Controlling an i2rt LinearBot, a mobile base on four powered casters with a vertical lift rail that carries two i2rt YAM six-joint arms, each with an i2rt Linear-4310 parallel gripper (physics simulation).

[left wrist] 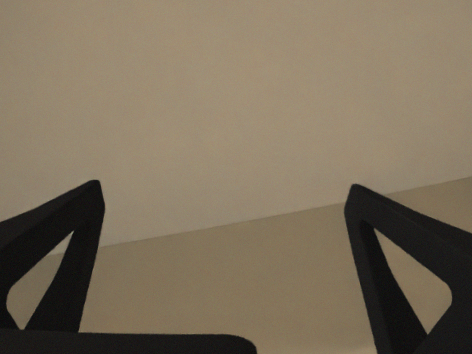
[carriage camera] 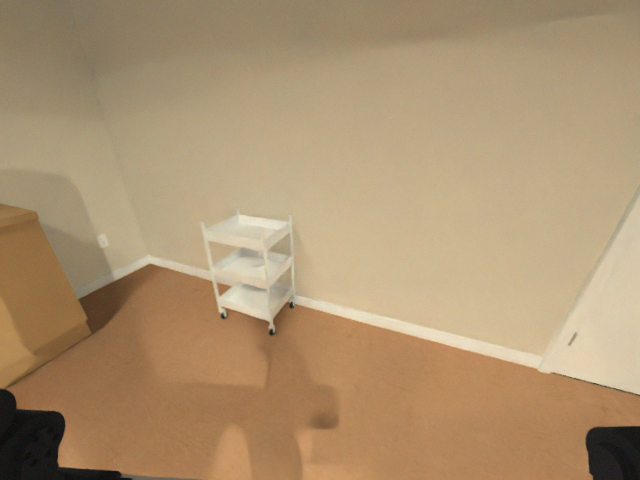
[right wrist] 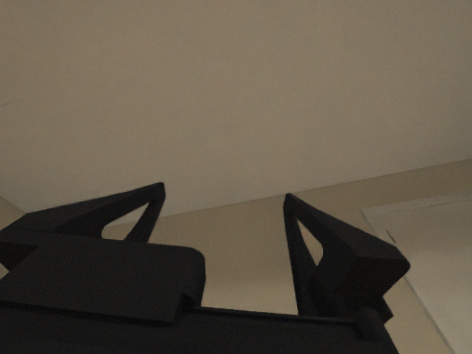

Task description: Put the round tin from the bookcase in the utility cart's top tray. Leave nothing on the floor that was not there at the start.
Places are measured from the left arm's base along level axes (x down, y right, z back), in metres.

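Pixels of known places: left gripper, fingertip midpoint: (left wrist: 227, 195); right gripper, fingertip midpoint: (right wrist: 224, 194).
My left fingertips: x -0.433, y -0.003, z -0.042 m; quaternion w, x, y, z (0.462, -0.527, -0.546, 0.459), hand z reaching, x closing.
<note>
Behind a point stands the place of what it marks.
The white utility cart (carriage camera: 240, 277) @[x 0.460, y -0.194, z -1.190 m] stands against the wall, left of the middle in the carriage view. It has three trays on casters, and no object shows in its top tray (carriage camera: 232, 238) @[x 0.186, y -0.209, z -1.196 m]. The round tin does not show in these views. A light wood piece of furniture (carriage camera: 43, 289) @[x 0.420, y -1.255, z -0.957 m] is cut off at the left edge; whether it is the bookcase I cannot tell. My left gripper (left wrist: 227, 195) @[x -0.433, y -0.003, z -0.042 m] is open and empty, pointing up towards the ceiling and wall. My right gripper (right wrist: 224, 194) @[x -0.442, y 0.684, z -0.038 m] is also open and empty, pointing up. Both are far from the cart.
A white door (carriage camera: 610, 310) @[x 0.386, y 1.808, z -0.849 m] is at the right edge of the carriage view and also shows in the right wrist view (right wrist: 435, 245) @[x -0.884, y 1.916, z -0.810 m]. A white baseboard (carriage camera: 413, 328) @[x 0.829, y 0.977, z -1.156 m] runs along the wall behind the cart. Shadows fall on the brown floor (carriage camera: 392, 392) @[x 0.895, y 0.737, z -0.742 m]. Dark arm parts fill the bottom corners.
</note>
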